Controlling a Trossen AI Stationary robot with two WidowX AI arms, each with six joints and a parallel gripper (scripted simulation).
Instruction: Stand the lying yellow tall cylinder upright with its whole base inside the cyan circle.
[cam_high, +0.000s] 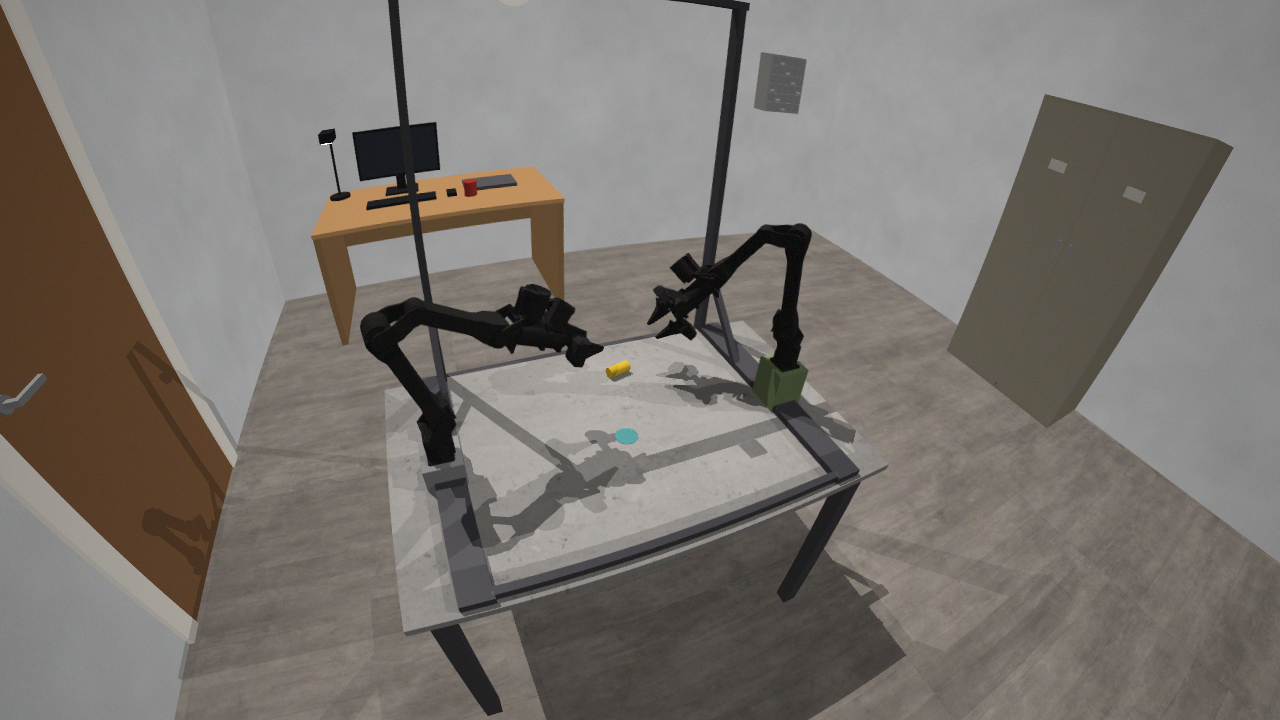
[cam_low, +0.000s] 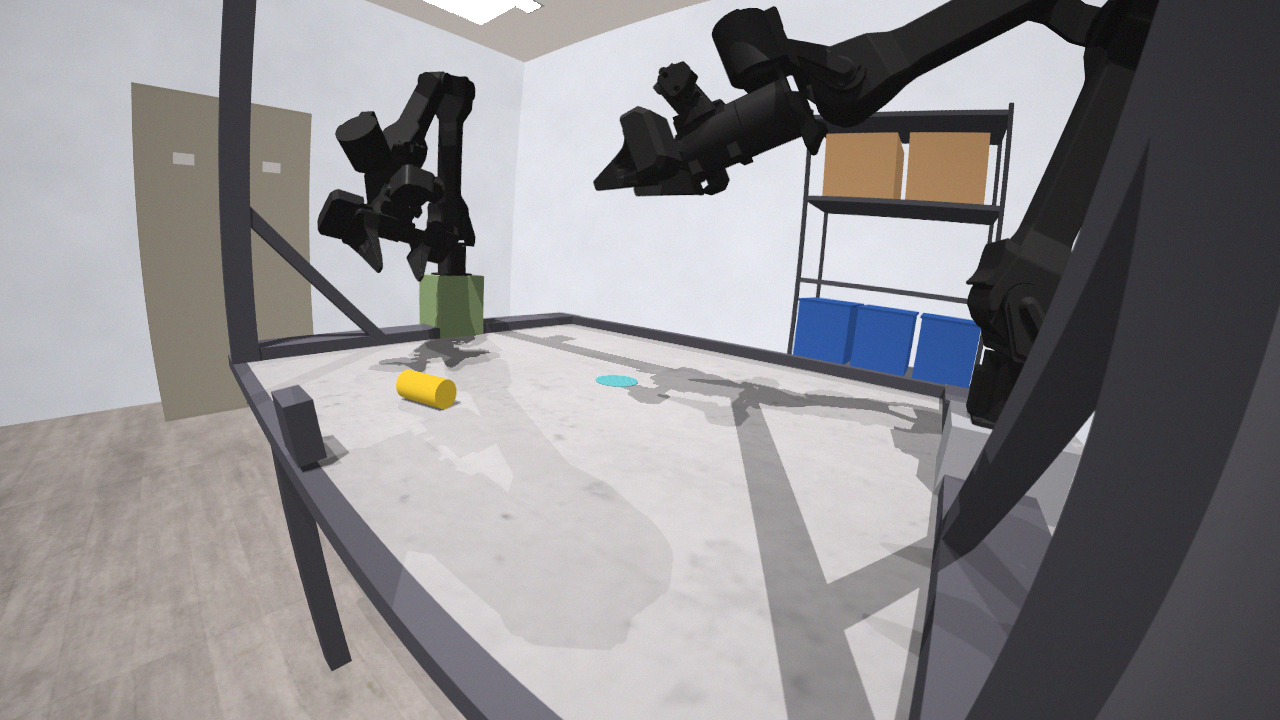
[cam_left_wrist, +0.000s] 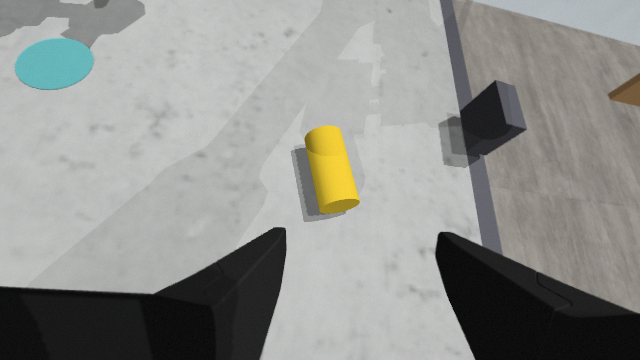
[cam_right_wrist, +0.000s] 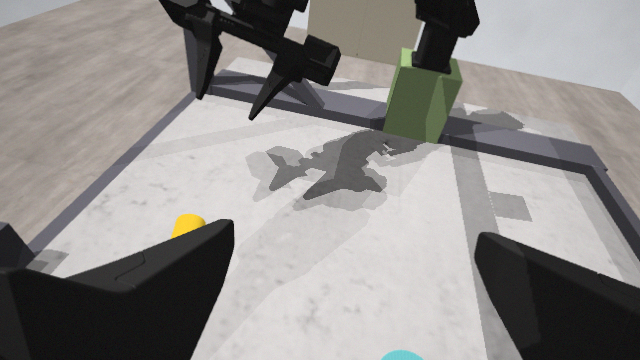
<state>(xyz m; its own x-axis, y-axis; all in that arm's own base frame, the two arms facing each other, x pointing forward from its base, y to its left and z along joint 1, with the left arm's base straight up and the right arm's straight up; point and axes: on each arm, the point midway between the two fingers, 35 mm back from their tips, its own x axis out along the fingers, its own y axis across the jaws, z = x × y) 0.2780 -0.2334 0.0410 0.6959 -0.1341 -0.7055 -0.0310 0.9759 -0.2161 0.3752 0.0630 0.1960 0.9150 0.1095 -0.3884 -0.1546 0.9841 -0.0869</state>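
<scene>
The yellow cylinder is 2 cm behind my left hand, 12 cm to the right of it and 15 cm below it. The rest, counted from my left hand: cyan circle (24 cm ahead, 18 cm to the right, 16 cm below).
</scene>
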